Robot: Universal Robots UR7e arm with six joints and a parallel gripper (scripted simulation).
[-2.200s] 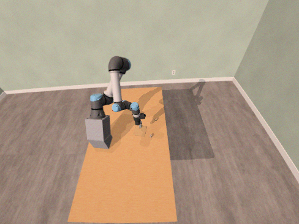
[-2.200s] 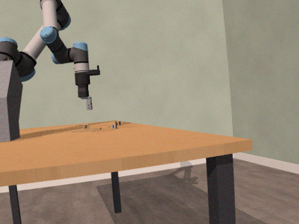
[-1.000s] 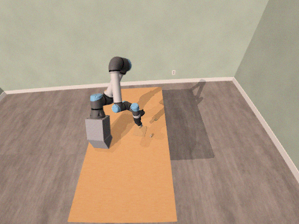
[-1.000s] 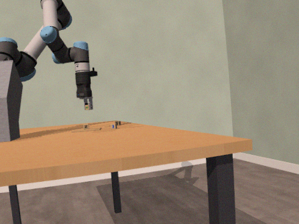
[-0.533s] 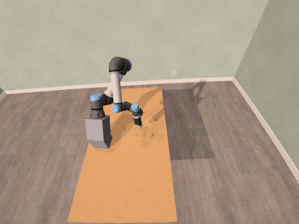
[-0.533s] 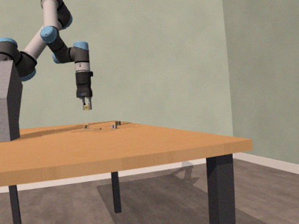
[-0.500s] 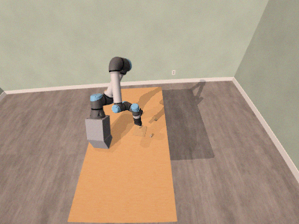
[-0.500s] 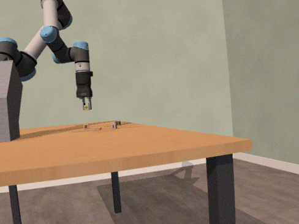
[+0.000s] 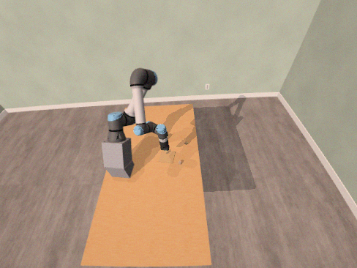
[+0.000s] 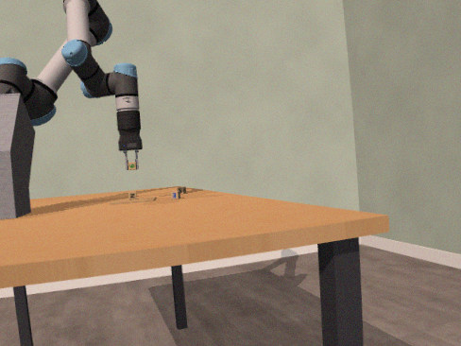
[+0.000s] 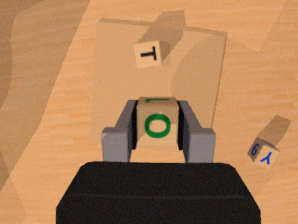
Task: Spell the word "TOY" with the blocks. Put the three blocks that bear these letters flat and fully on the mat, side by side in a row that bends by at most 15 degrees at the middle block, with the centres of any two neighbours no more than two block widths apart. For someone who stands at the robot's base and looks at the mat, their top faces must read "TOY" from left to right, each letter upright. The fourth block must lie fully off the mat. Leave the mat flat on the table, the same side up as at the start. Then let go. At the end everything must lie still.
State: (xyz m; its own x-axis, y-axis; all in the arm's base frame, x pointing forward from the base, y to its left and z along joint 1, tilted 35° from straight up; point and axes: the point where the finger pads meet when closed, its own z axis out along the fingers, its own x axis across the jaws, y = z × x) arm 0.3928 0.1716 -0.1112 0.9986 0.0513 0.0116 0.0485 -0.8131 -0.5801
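Right now the O block is 10 mm below my hand. The rest, counted from my hand: Y block: 130 mm ahead, 70 mm to the right, 110 mm below; T block: 10 mm behind, 40 mm to the left, 110 mm below; tan mat: 120 mm below.
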